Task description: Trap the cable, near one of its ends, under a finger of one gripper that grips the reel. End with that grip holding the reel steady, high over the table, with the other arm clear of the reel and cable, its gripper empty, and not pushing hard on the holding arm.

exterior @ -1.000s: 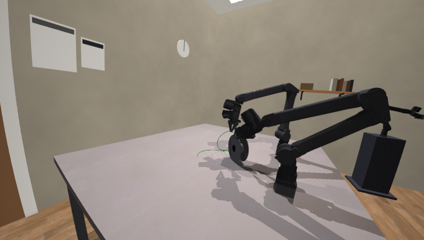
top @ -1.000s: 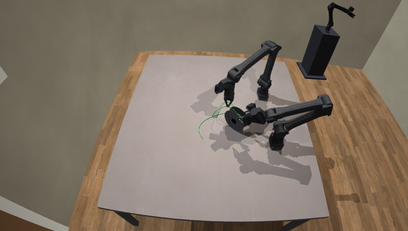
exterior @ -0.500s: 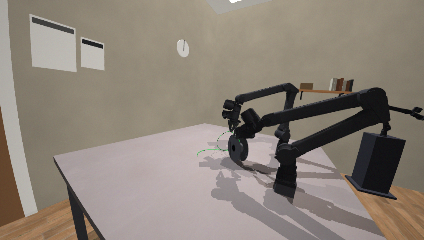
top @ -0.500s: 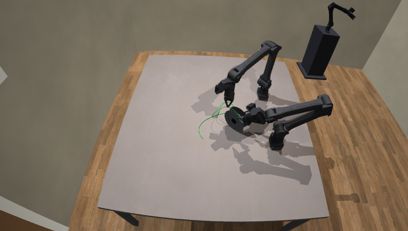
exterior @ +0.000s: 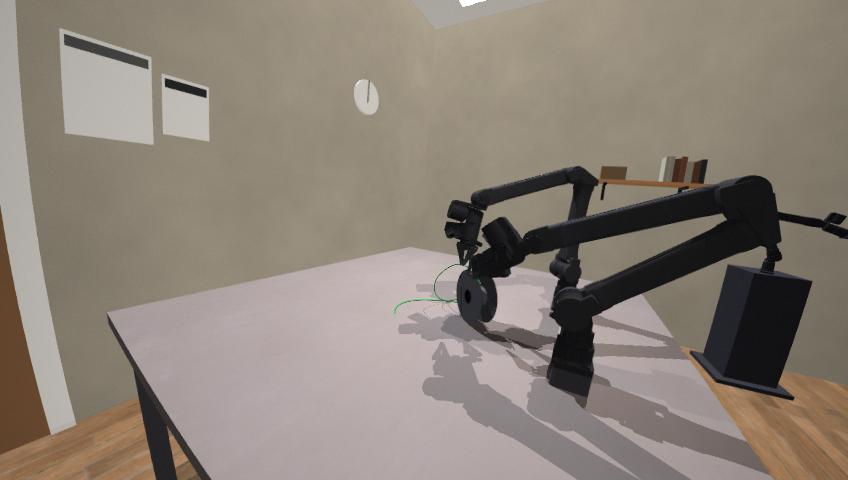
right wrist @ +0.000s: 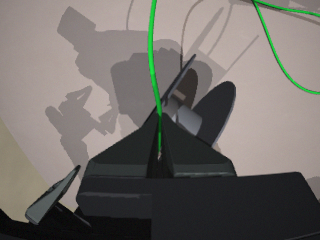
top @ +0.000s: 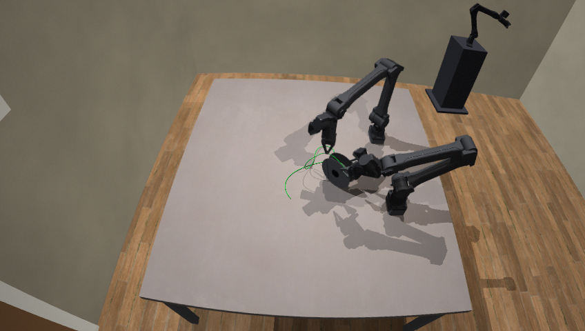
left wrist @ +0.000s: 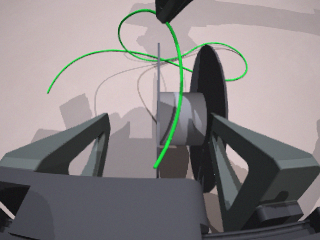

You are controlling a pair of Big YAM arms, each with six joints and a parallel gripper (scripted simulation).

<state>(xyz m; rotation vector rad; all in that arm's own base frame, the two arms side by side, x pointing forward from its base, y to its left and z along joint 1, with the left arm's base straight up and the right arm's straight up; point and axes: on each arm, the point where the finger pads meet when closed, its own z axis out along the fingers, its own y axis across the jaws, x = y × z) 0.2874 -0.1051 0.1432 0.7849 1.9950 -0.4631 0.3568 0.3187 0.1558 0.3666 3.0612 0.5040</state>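
Now: left hand 20 mm short of the dark reel, 60 mm to the left of it and 100 mm above it.
The dark reel lies 100 mm below my right hand, 70 mm behind it and 40 mm to the left of it.
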